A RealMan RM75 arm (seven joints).
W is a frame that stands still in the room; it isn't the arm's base.
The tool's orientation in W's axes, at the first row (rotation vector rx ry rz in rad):
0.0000 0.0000 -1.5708
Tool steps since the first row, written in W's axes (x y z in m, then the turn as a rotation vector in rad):
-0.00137 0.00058 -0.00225 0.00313 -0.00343 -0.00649
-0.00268 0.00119 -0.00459 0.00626 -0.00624 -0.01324
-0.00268 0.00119 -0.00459 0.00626 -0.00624 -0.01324
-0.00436 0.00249 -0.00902 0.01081 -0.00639 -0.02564
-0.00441 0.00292 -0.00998 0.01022 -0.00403 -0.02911
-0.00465 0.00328 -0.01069 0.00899 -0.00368 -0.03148
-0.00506 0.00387 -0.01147 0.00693 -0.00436 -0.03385
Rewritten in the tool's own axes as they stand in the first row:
-0.00058 -0.00137 -0.00225 0.00343 0.00313 -0.00649
-0.00119 -0.00268 -0.00459 0.00624 0.00626 -0.01324
-0.00119 -0.00268 -0.00459 0.00624 0.00626 -0.01324
-0.00249 -0.00436 -0.00902 0.00639 0.01081 -0.02564
-0.00292 -0.00441 -0.00998 0.00403 0.01022 -0.02911
-0.00328 -0.00465 -0.01069 0.00368 0.00899 -0.03148
-0.00387 -0.00506 -0.01147 0.00436 0.00693 -0.03385

